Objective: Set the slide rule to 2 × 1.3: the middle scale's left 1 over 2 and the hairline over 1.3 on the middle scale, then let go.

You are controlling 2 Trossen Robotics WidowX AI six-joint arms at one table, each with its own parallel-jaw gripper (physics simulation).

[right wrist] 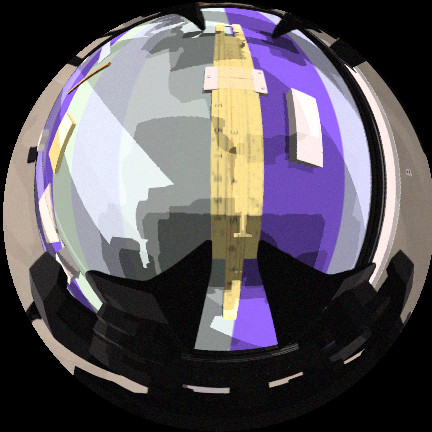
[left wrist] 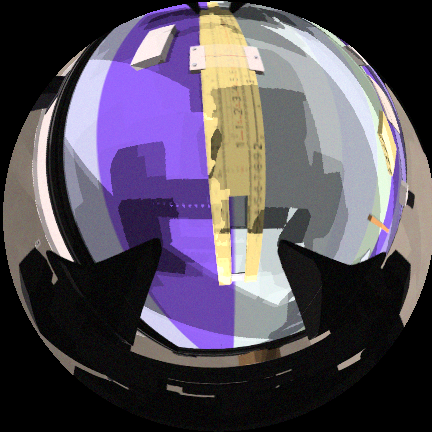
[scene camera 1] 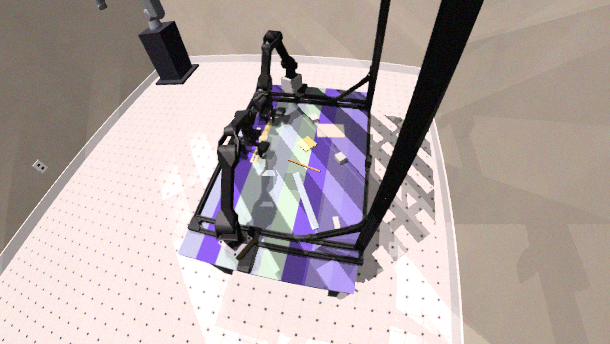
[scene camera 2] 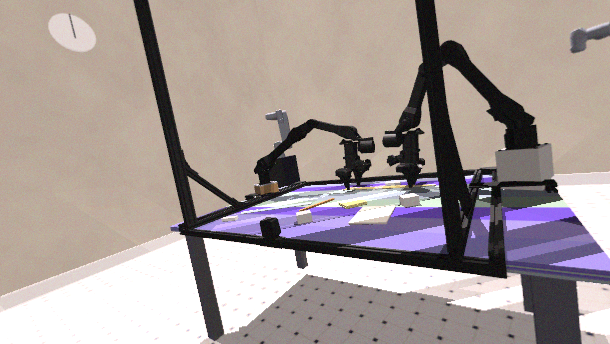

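Observation:
The yellow slide rule [scene camera 1: 264, 135] [scene camera 2: 387, 187] [left wrist: 233, 132] [right wrist: 235, 160] lies flat on the patterned table [scene camera 1: 341, 194] near its left edge. Its clear cursor [left wrist: 226, 57] [right wrist: 235, 79] sits across the rule, past the 3. In the left wrist view the middle scale's 1 stands beside the 2 of the outer scale, and an empty slot shows at the near end. My left gripper [scene camera 1: 262, 150] [scene camera 2: 351, 185] [left wrist: 220, 246] is open, its fingers on either side of that end without touching. My right gripper [scene camera 1: 279, 116] [scene camera 2: 409, 184] [right wrist: 234, 245] is shut on the rule's other end, where the slide sticks out.
A yellow pad [scene camera 1: 307, 143] [scene camera 2: 353, 203], an orange pencil [scene camera 1: 303, 165] [scene camera 2: 317, 204], white blocks [scene camera 1: 340, 158] [scene camera 2: 409, 199], a white sheet [scene camera 1: 331, 130] [scene camera 2: 373, 215] and a long white strip [scene camera 1: 306, 199] lie to the right. A black frame [scene camera 1: 368, 143] rims the table.

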